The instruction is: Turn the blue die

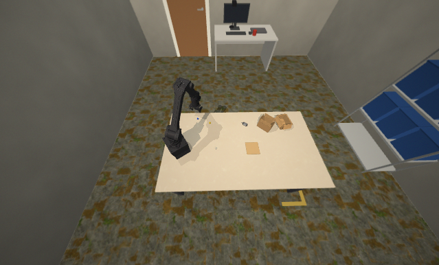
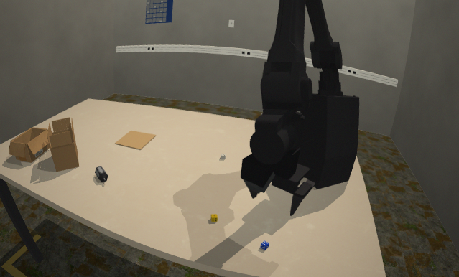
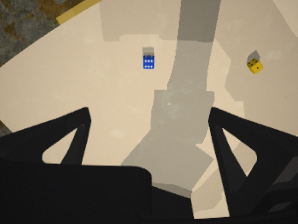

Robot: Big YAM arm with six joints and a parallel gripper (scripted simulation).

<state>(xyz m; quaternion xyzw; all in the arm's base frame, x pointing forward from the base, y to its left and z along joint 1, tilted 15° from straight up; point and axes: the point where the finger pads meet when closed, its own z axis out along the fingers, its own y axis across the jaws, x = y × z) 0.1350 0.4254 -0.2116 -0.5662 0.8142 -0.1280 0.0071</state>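
The blue die lies 14 cm below my hand. From my hand the other things lie so: mat (63 cm ahead, 39 cm to the right, 15 cm below); yellow die (15 cm ahead, 14 cm below, 6 cm to the right); white die (40 cm to the right, 23 cm ahead, 14 cm below).
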